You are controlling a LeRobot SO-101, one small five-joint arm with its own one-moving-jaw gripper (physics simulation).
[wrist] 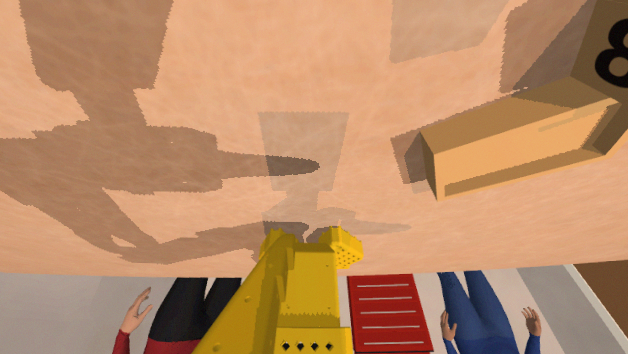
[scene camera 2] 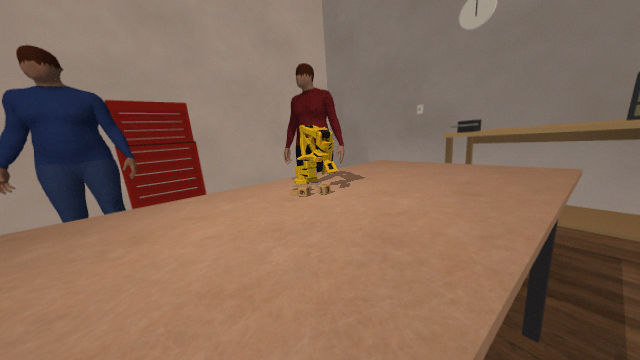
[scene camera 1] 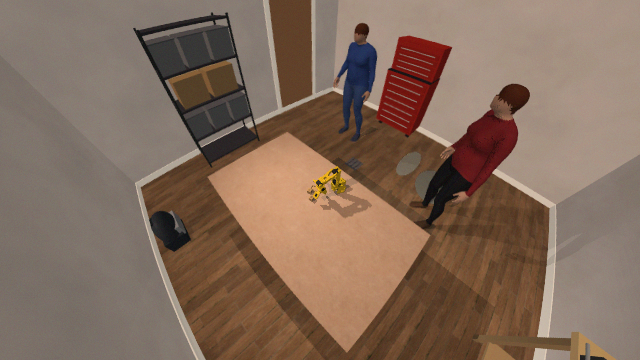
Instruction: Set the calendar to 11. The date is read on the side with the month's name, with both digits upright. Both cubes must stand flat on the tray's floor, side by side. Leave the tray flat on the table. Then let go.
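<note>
The light wood tray (wrist: 510, 117) (scene camera 2: 293, 192) lies on the table, right of centre in the wrist view; the part that shows is empty. One wooden cube (wrist: 590, 55) (scene camera 2: 303, 191) stands outside the tray, close to its far end in the wrist view, with a black 8 on one face. In scene camera 2 it hides part of the tray and shows a round digit like 6 or 9. The other cube (scene camera 2: 324, 189) stands apart on the table, to the right, its digit too small to read. My gripper (scene camera 2: 330, 166) is open and empty above the table, near that cube.
The yellow arm (scene camera 1: 329, 179) stands on the large tan table (scene camera 1: 300, 250) (scene camera 2: 350, 275). Its base is near one long edge. Two people, a red tool chest (scene camera 1: 410, 85) (scene camera 2: 160, 150) and a shelf rack (scene camera 1: 181, 21) are beyond the table. The arm casts broad shadows.
</note>
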